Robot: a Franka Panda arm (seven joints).
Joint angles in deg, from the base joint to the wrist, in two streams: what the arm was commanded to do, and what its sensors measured. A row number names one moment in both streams.
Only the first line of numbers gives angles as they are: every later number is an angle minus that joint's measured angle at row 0.
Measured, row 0:
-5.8, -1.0, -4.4, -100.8, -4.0, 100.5, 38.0
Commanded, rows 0 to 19:
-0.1, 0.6, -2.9, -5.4, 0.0, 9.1, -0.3
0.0, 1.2, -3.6, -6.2, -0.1, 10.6, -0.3
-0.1, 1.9, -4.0, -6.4, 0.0, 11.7, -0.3
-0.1, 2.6, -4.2, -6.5, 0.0, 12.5, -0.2
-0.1, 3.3, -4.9, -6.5, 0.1, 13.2, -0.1
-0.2, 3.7, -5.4, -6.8, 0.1, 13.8, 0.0
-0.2, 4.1, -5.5, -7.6, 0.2, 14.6, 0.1
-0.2, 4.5, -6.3, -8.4, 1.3, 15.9, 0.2
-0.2, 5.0, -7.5, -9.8, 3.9, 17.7, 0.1
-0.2, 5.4, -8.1, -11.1, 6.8, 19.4, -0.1
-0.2, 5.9, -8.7, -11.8, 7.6, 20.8, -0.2
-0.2, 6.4, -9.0, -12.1, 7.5, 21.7, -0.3
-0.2, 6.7, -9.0, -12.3, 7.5, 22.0, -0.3
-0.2, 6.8, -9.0, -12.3, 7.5, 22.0, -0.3
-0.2, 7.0, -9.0, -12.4, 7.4, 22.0, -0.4
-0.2, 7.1, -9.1, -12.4, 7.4, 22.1, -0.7
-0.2, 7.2, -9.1, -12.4, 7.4, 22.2, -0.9
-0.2, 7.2, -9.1, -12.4, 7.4, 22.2, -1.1
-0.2, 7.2, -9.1, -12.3, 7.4, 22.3, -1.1
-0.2, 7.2, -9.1, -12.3, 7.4, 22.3, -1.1
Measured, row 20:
-0.3, 7.2, -9.2, -11.7, 6.5, 21.0, 0.0
